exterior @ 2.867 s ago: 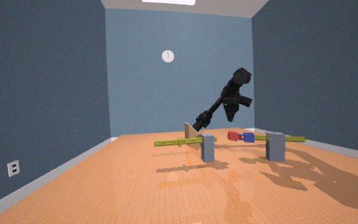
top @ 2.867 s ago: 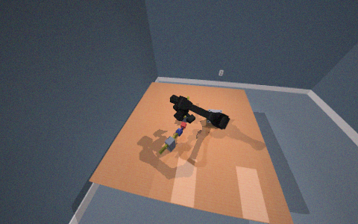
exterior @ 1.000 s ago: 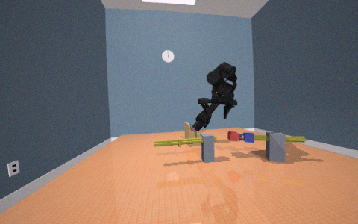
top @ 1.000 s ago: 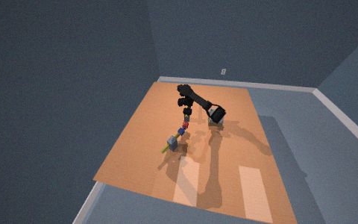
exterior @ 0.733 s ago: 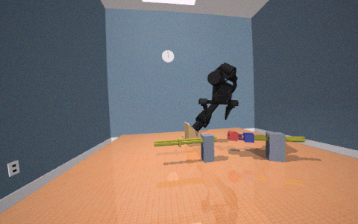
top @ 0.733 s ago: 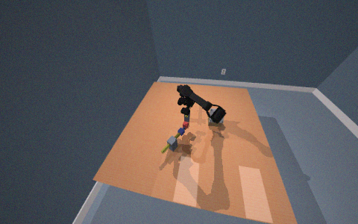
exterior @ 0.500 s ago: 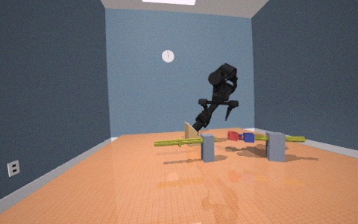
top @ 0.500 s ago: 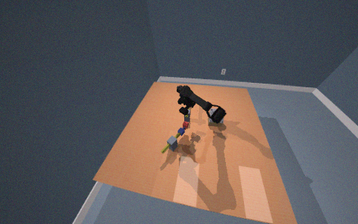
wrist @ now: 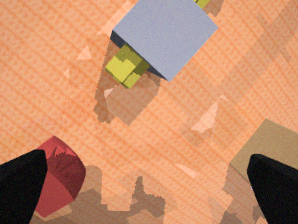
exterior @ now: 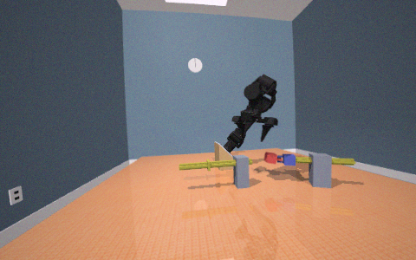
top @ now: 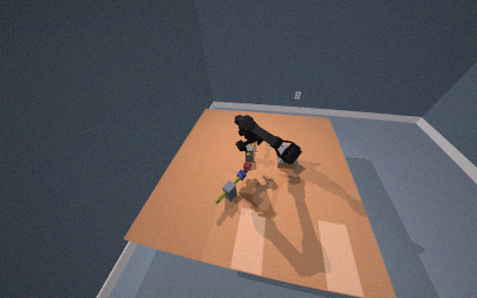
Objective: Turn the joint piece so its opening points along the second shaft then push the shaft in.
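The red square joint piece is 10 mm ahead of my gripper tip, 90 mm to the left of it and 80 mm below it.
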